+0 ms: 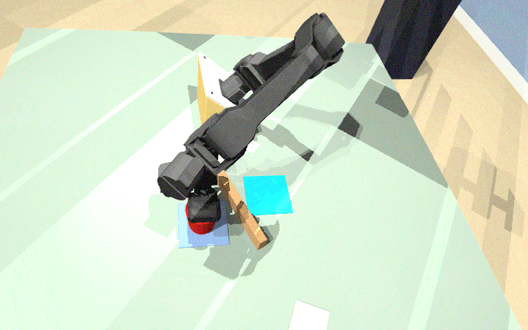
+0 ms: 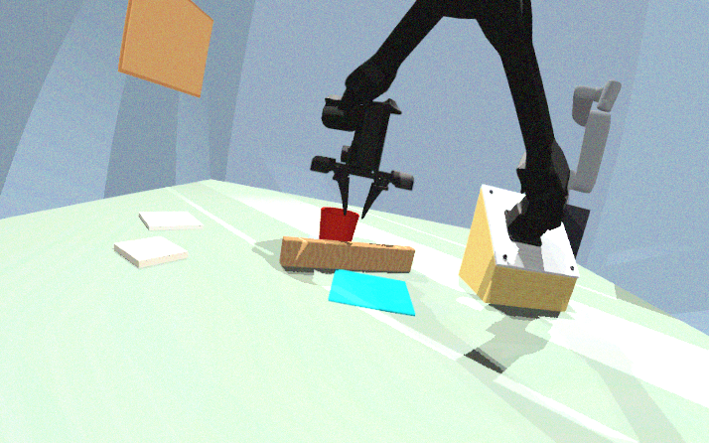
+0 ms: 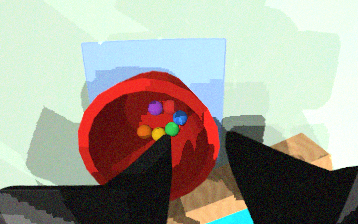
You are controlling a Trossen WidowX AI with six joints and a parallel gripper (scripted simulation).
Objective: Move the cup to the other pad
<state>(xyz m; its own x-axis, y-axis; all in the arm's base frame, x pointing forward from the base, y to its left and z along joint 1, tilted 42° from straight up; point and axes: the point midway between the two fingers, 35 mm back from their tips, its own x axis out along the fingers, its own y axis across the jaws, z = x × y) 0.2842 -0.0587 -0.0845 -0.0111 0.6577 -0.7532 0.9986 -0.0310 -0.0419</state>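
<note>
Now: gripper tip 30 mm short of the red cup and 30 mm above it. Also, from my gripper tip: pale blue pad 30 mm ahead, 80 mm below; then wooden bar 90 mm to the left, 60 mm below.
</note>
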